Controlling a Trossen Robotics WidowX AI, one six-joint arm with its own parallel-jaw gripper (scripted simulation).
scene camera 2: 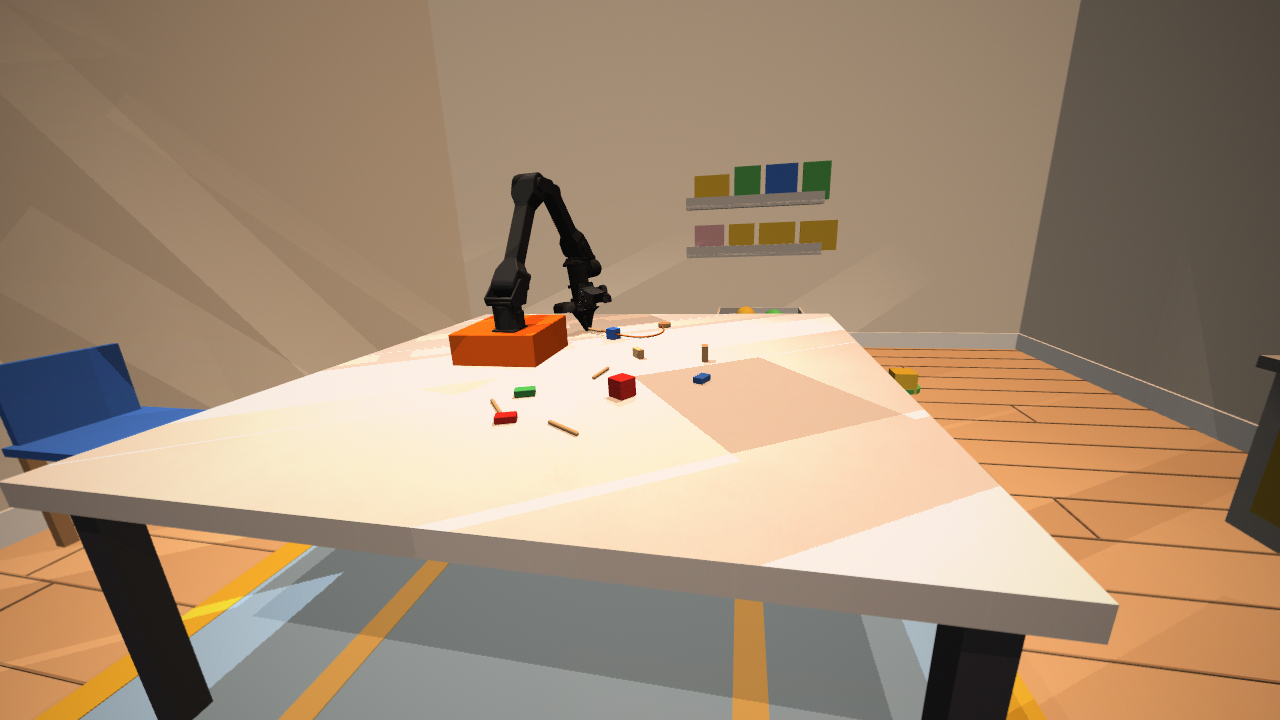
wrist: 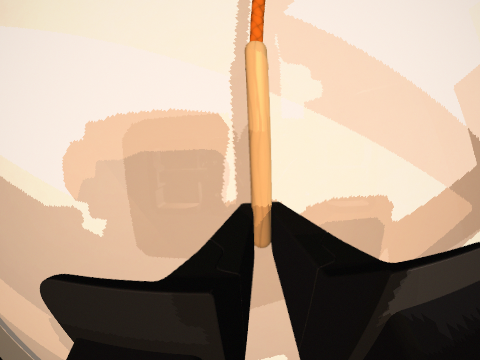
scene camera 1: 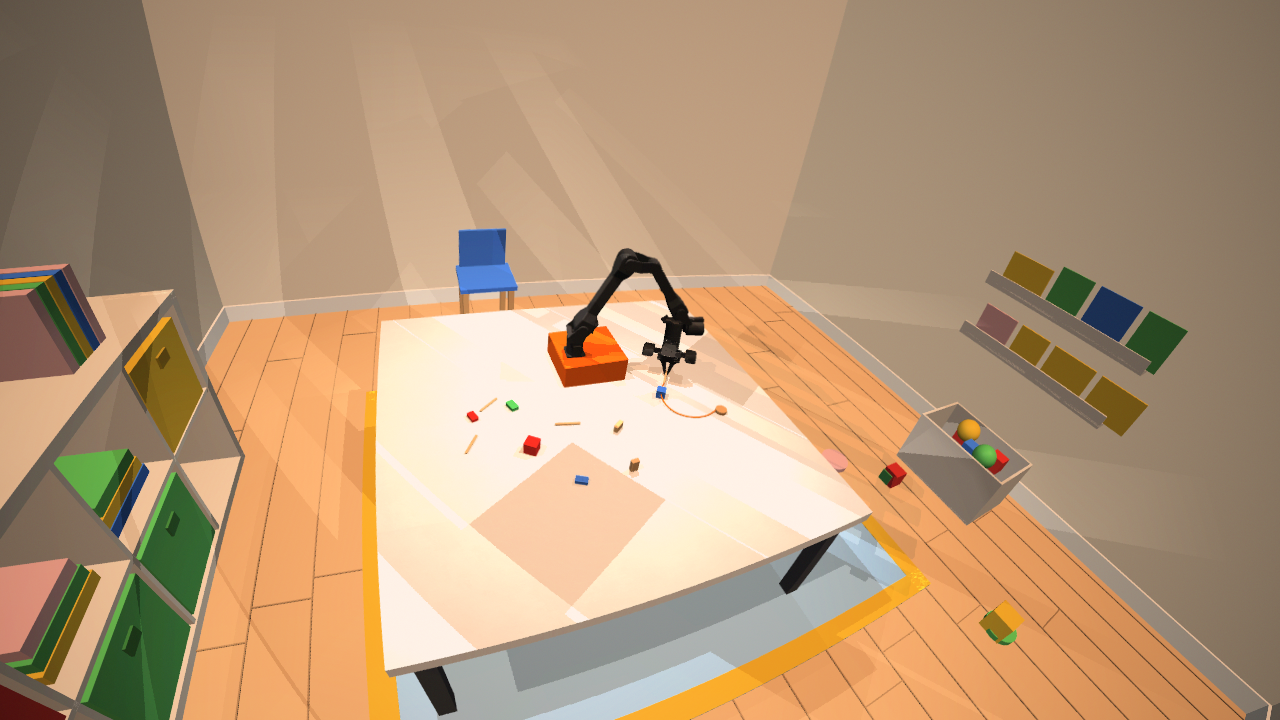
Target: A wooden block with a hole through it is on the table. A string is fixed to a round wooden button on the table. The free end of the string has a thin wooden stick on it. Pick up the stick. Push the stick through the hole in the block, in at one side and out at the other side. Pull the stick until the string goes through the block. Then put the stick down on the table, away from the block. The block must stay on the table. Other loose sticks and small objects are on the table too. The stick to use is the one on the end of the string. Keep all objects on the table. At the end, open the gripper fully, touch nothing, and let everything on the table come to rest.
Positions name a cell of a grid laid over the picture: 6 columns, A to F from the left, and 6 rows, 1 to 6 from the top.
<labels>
my gripper: scene camera 2 C3; wrist D4; scene camera 1 D4
</labels>
